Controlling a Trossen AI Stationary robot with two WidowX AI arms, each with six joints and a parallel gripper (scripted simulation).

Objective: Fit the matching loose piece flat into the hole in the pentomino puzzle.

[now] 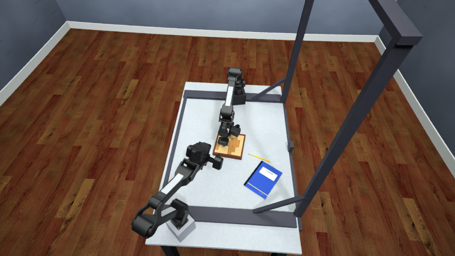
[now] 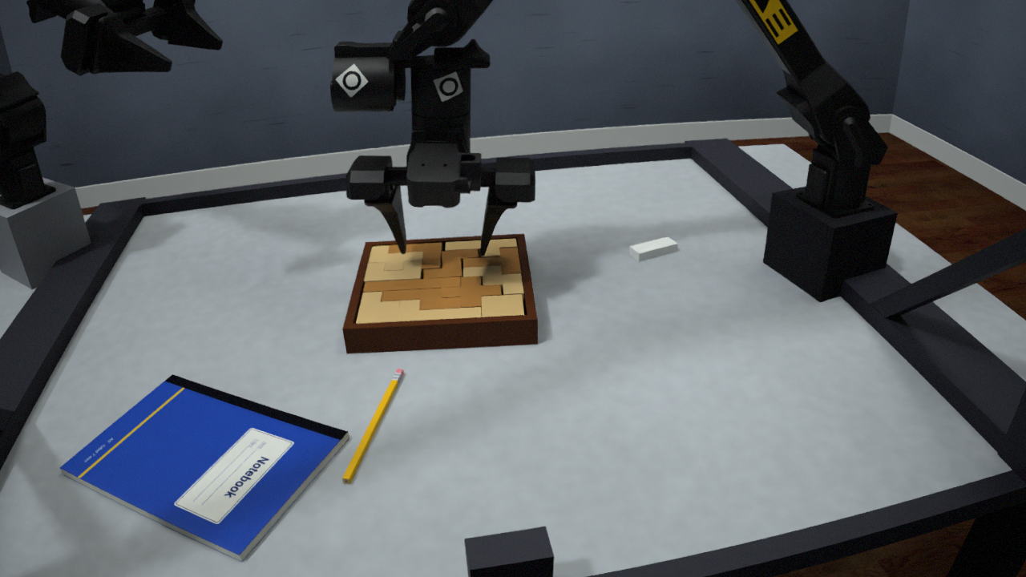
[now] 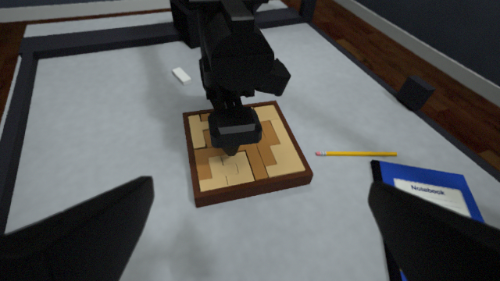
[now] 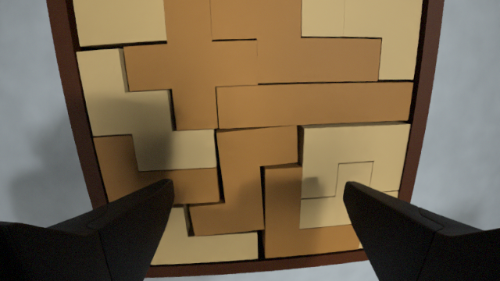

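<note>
The wooden puzzle board is 70 mm below my right hand and 30 mm behind it. The rest, counted from my right hand: yellow pencil: 230 mm behind, 70 mm below, 30 mm to the left; white eraser: 230 mm to the right, 90 mm ahead, 70 mm below.
</note>
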